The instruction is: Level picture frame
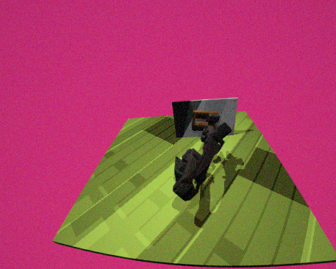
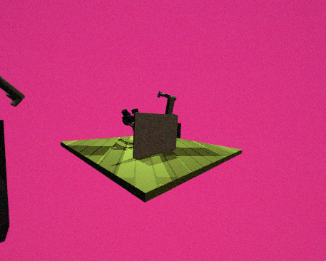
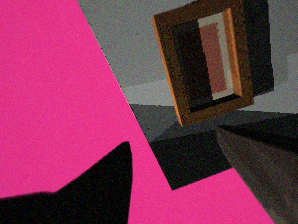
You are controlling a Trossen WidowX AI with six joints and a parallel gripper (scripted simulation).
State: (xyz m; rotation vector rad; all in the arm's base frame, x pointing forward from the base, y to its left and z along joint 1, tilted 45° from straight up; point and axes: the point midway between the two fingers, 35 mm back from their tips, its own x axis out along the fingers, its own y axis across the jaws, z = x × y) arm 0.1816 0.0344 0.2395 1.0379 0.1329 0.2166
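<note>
Right now the picture frame is 20 cm ahead of my gripper tip, 9 cm below it and 3 cm to the left of it. The rest, counted from my gripper tip: grey wall panel: 21 cm ahead, 10 cm below, 3 cm to the left.
</note>
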